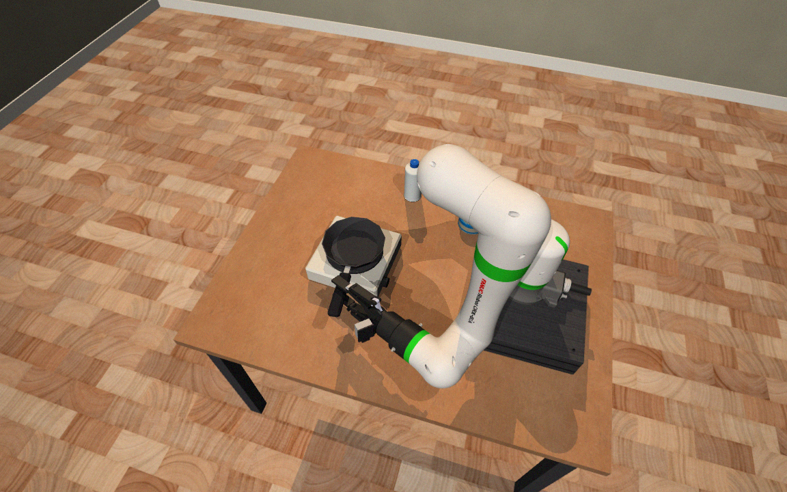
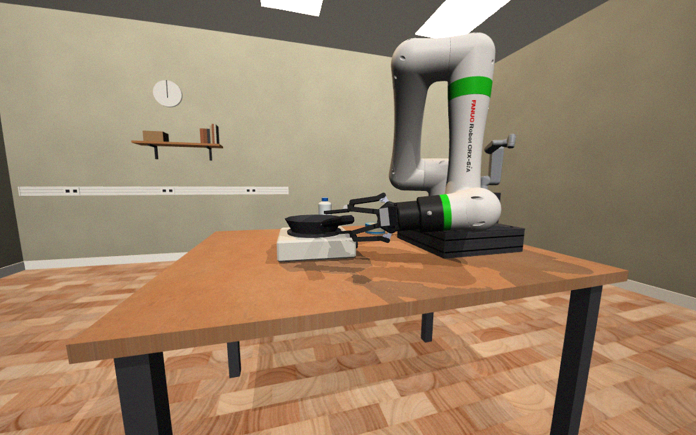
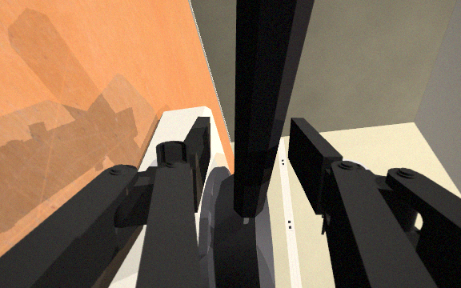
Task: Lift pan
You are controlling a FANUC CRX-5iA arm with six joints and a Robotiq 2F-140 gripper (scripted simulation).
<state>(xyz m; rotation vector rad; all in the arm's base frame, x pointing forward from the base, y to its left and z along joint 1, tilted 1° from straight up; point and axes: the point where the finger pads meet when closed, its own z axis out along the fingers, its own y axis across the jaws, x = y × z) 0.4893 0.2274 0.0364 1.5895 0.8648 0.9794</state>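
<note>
Now: the black pan 13 cm to the right of my hand, 3 cm ahead of it and 2 cm below it. From my hand the other things lie so: white hot plate: 19 cm to the right, 9 cm below, 2 cm ahead; then white roll: 48 cm to the right, 28 cm behind, 11 cm below.
</note>
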